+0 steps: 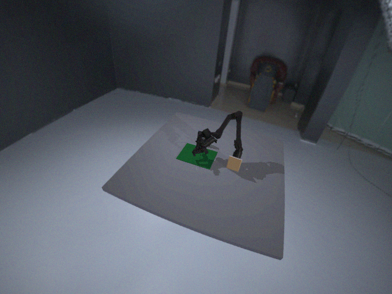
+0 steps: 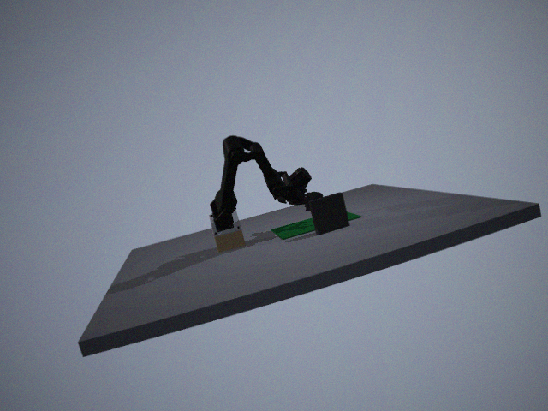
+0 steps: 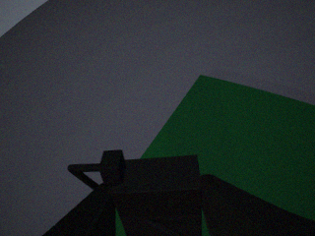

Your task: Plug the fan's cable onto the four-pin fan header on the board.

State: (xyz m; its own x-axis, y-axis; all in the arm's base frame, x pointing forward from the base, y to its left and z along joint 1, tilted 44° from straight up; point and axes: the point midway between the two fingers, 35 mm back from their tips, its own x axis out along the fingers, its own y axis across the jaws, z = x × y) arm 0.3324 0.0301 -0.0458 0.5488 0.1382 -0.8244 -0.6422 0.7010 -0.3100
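Now: gripper tip 9 cm above the green board, 6 cm to the left of it and 2 cm past it. Round my gripper tip: dark square fan 25 cm to the right, 1 cm below; then fan plug 1 cm below.
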